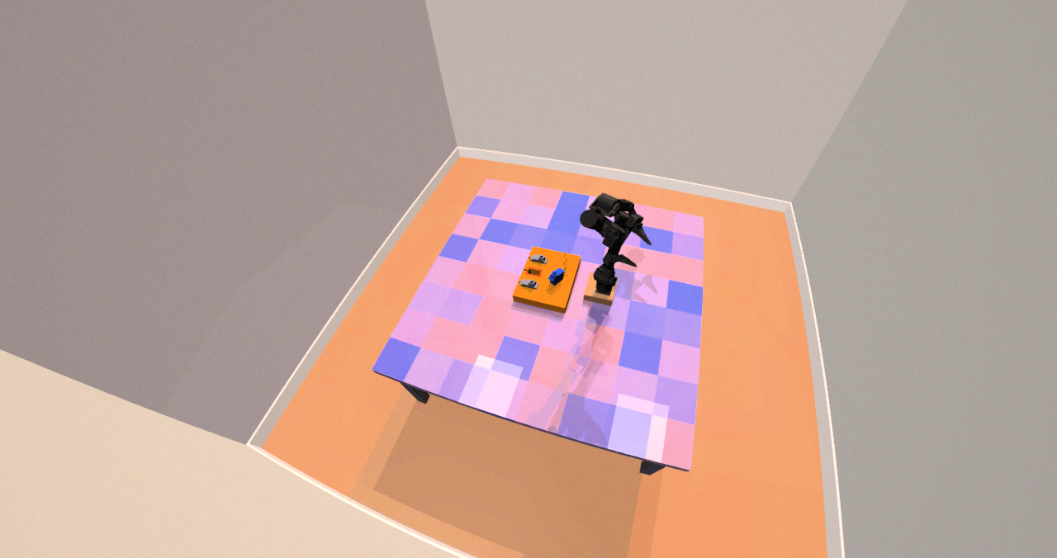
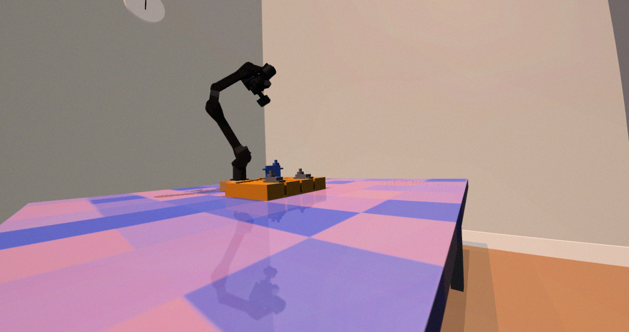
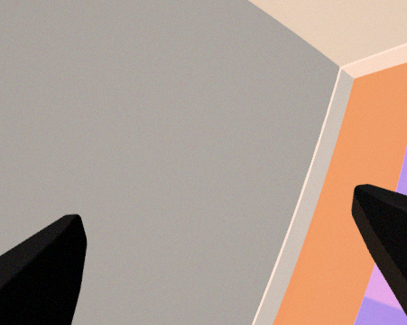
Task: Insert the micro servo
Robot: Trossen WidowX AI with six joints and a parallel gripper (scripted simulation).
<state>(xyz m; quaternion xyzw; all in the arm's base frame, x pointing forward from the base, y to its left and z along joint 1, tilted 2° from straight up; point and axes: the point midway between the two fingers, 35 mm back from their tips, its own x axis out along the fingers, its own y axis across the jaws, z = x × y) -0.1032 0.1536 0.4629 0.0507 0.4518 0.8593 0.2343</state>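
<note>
Right now my gripper tip is 340 mm short of the orange deck, 160 mm to the left of it and 480 mm above it.
</note>
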